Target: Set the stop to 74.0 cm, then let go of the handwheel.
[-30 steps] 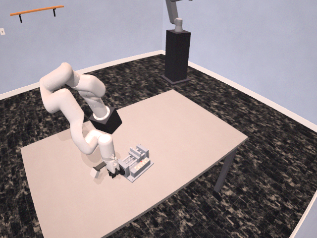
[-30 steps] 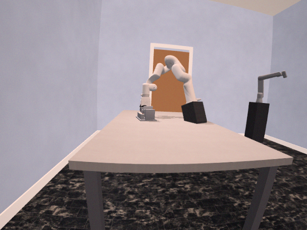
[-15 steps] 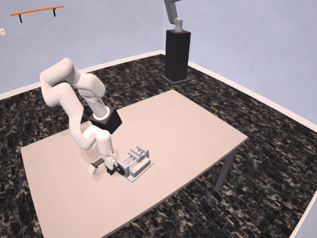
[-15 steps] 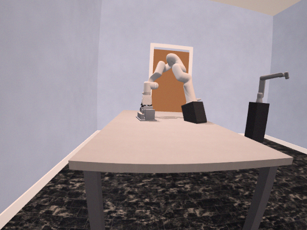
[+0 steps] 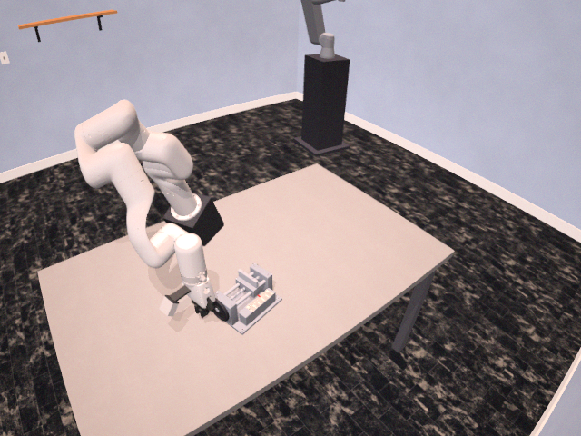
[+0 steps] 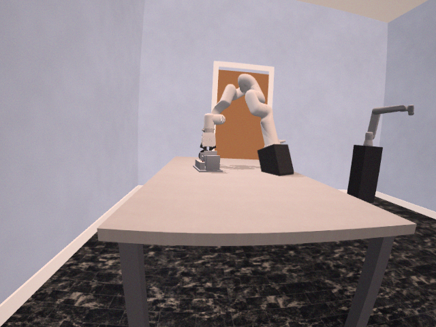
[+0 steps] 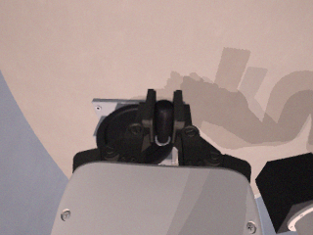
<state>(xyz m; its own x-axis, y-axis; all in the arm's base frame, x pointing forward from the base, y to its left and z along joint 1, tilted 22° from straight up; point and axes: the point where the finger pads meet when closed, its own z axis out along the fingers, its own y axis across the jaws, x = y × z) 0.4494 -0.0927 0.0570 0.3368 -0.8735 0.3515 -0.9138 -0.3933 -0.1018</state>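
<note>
Now: hand 3 cm to the right of the black handwheel. From my hand the other things lie so: handwheel knob: 1 cm to the left; sliding stop block: 2 cm behind, 18 cm to the left.
</note>
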